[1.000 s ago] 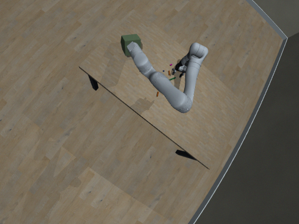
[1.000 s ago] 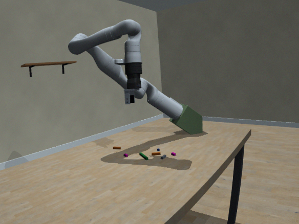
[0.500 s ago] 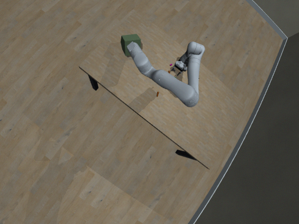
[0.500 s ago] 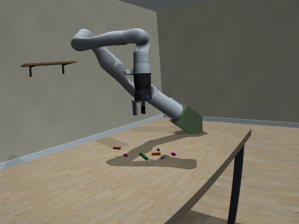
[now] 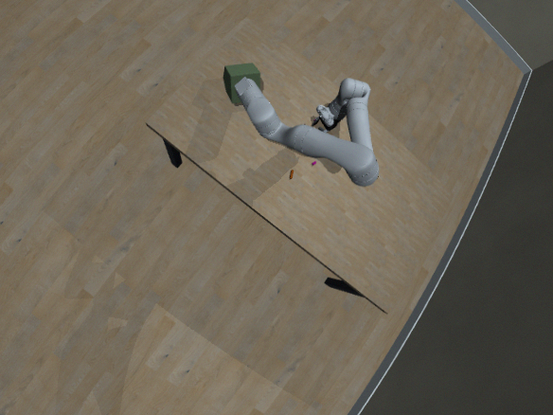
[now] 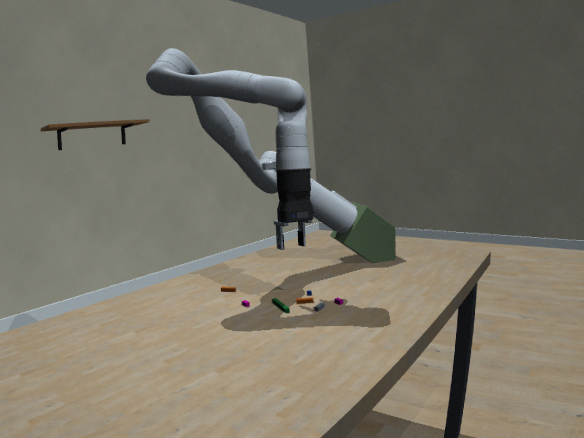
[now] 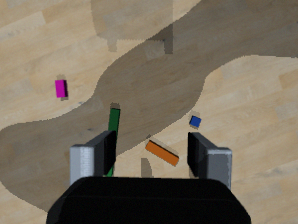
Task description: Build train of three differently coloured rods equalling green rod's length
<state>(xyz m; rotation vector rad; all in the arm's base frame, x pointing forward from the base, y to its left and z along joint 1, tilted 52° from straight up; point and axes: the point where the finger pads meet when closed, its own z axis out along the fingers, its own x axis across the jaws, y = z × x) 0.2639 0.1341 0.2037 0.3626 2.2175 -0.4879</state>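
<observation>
Right now my hand is 140 mm above the blue rod, 40 mm past it and 20 mm to the right of it. Also, from my hand: grey rod 140 mm below, 80 mm to the left, 40 mm ahead; then green rod 140 mm below, 60 mm ahead, 10 mm to the right.
</observation>
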